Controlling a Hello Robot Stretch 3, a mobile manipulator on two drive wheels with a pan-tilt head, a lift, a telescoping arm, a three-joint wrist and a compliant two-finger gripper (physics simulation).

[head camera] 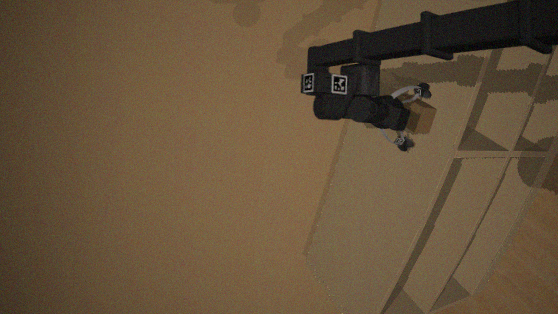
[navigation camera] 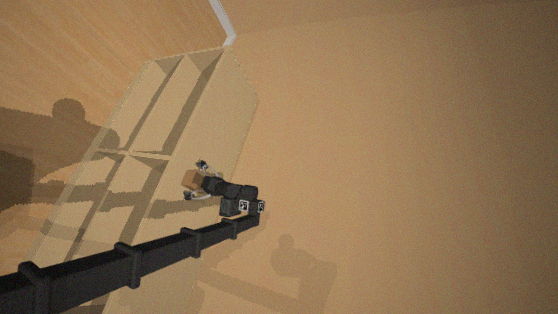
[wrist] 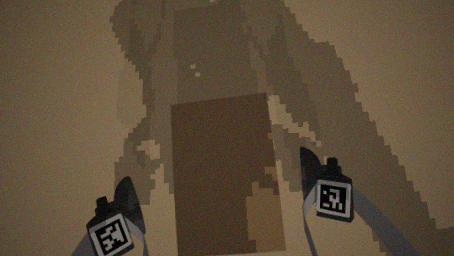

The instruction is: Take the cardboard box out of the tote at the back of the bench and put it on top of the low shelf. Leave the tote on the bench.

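Frame: origin at the robot's base, x ahead, y left, z up, level; centimetres.
Seen in the pictures: gripper, fingertip midpoint: [head camera: 417,118] [navigation camera: 193,179].
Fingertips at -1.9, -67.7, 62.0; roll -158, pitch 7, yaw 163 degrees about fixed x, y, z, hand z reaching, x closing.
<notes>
Offsets run from my fingertips to a thing's top centre, as dx, dy, dz. "*": to the spot under its first point. Level surfaces: height alone.
The brown cardboard box {-1.1, +0.0, +4.0} [head camera: 423,119] [navigation camera: 190,179] [wrist: 215,165] appears to rest on the pale top of the low shelf {dz -1.0} [head camera: 370,200] [navigation camera: 215,120] [wrist: 50,100]. My gripper [head camera: 415,117] [navigation camera: 195,179] [wrist: 217,182] is open around the box, one finger on each side. In the wrist view a gap shows between each fingertip and the box's sides. The box's underside is hidden. The tote and the bench do not show in these views.
The black telescoping arm [head camera: 395,40] [navigation camera: 165,245] reaches across the shelf. The shelf's open compartments {* +25.2, -4.8, -27.5} [head camera: 460,210] [navigation camera: 170,105] lie on the side away from the tan wall [head camera: 150,150] [navigation camera: 400,150]. Wooden floor {dz -62.0} [head camera: 525,250] [navigation camera: 75,45] shows beyond them. Robot shadows fall across the shelf.
</notes>
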